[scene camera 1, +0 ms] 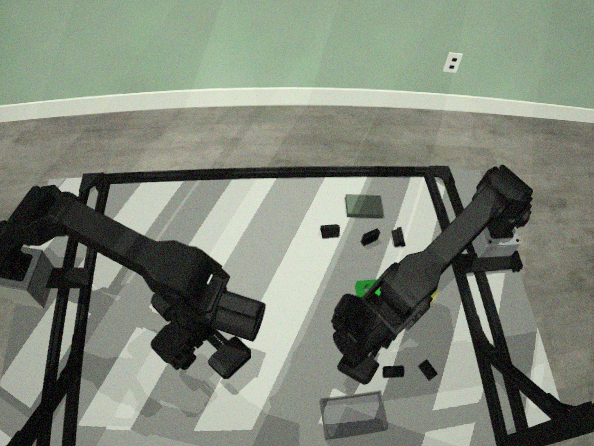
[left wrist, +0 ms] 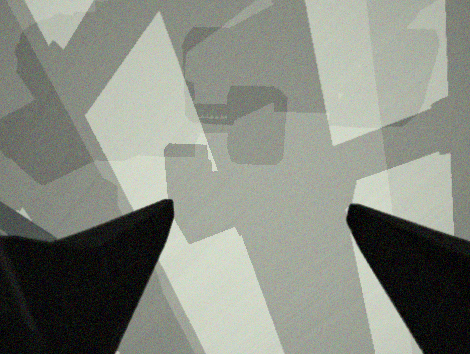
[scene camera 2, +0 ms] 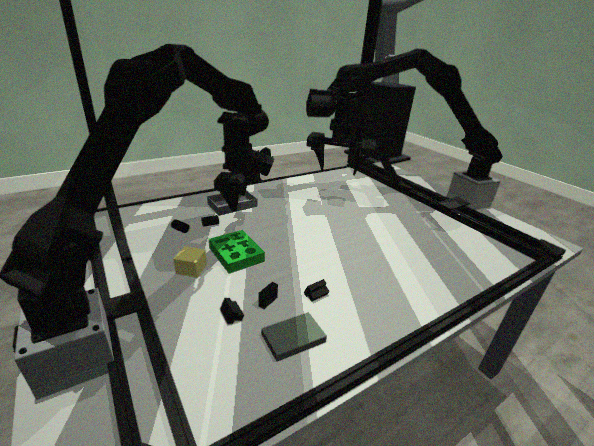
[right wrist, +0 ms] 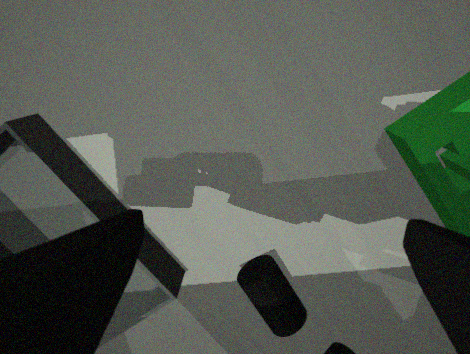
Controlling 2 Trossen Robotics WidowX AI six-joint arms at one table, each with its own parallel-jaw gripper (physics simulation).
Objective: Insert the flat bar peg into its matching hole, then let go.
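Note:
A slab-like black peg (scene camera 1: 370, 237) (scene camera 2: 268, 295), seemingly the flat bar, lies between two other black pegs, apart from both grippers. The green hole board (scene camera 1: 366, 288) (scene camera 2: 242, 261) (right wrist: 425, 120) lies flat; the right arm partly covers it in scene camera 1, and part of it shows at the right edge of the right wrist view. My right gripper (scene camera 2: 242, 194) (right wrist: 273, 227) is open and empty above the table, between the board and the tray. My left gripper (scene camera 1: 202, 357) (scene camera 2: 339, 169) (left wrist: 259, 209) is open and empty, high above the table.
Two rounded black pegs (scene camera 1: 393, 371) (scene camera 2: 210, 220) (right wrist: 272, 295) lie near the grey tray (scene camera 1: 350, 397) (right wrist: 70, 165). A yellow block (scene camera 2: 190, 261) stands beside the board. A grey-green plate (scene camera 1: 364, 206) (scene camera 2: 294, 336) lies near the other pegs. A black frame (scene camera 1: 265, 173) surrounds the table.

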